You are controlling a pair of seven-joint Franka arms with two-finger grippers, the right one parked.
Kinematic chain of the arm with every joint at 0, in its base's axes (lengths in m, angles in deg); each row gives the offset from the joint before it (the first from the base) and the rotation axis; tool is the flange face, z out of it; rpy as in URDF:
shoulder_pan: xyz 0 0 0.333 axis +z
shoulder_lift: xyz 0 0 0 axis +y
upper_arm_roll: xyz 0 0 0.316 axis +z
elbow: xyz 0.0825 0 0 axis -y
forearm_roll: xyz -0.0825 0 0.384 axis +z
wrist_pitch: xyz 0 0 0 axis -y
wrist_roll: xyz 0.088 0 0 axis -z
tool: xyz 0 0 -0.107 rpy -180 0 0
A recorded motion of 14 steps. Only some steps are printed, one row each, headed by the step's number.
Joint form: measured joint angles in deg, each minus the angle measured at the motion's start. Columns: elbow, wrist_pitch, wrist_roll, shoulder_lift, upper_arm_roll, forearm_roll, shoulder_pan.
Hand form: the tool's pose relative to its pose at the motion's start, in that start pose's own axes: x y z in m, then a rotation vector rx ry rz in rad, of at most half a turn. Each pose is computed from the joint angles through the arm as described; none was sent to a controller.
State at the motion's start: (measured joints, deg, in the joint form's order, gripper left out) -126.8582 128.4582 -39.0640 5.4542 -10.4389 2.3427 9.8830
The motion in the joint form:
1: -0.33 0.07 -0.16 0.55 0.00 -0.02 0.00
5: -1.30 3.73 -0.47 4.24 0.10 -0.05 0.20
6: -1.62 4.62 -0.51 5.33 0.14 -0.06 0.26
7: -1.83 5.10 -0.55 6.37 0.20 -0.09 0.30
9: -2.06 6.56 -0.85 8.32 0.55 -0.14 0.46
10: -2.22 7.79 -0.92 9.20 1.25 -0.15 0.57
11: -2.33 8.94 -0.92 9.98 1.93 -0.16 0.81
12: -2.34 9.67 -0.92 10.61 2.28 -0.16 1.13
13: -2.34 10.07 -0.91 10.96 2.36 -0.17 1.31
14: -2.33 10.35 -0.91 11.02 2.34 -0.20 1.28
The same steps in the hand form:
1: -0.0011 -0.0006 0.0074 0.0069 -0.0123 -0.0026
5: 0.0016 -0.0004 0.0429 0.0061 -0.0338 -0.0117
6: 0.0016 -0.0010 0.0539 0.0084 -0.0432 -0.0138
7: 0.0013 -0.0019 0.0642 0.0134 -0.0560 -0.0162
9: 0.0037 -0.0049 0.0818 0.0158 -0.0698 -0.0304
10: 0.0084 -0.0103 0.0896 0.0127 -0.0684 -0.0457
11: 0.0137 -0.0165 0.0962 0.0092 -0.0658 -0.0618
12: 0.0175 -0.0210 0.1013 0.0073 -0.0655 -0.0734
13: 0.0191 -0.0227 0.1040 0.0058 -0.0655 -0.0779
14: 0.0193 -0.0220 0.1041 0.0029 -0.0626 -0.0775

